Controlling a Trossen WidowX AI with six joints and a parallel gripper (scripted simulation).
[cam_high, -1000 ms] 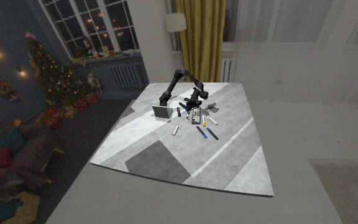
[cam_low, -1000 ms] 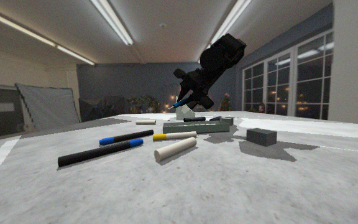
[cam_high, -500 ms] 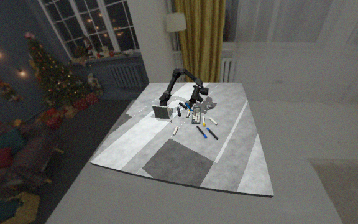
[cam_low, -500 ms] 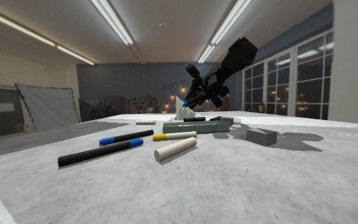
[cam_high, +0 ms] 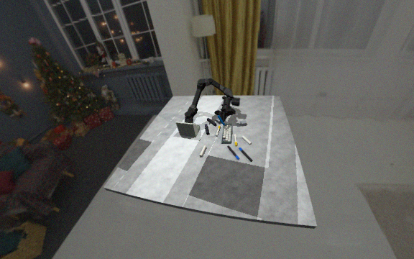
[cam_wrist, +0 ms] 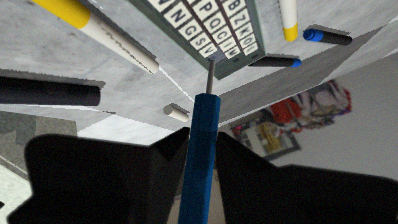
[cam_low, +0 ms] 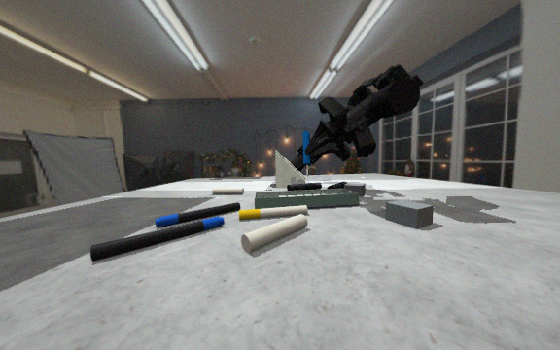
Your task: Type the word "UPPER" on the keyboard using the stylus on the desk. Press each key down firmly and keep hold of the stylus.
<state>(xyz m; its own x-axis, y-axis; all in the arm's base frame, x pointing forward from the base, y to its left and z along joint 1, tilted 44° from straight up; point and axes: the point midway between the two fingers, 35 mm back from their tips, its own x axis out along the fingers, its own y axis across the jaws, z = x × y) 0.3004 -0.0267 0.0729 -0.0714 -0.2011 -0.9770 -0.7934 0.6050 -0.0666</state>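
My gripper tip is now 20 mm short of the thin metal tip and 40 mm above it. From my gripper tip the other things lie so: grey block: 160 mm ahead, 130 mm to the left, 100 mm below; then blue stylus: 10 mm ahead, 10 mm below.
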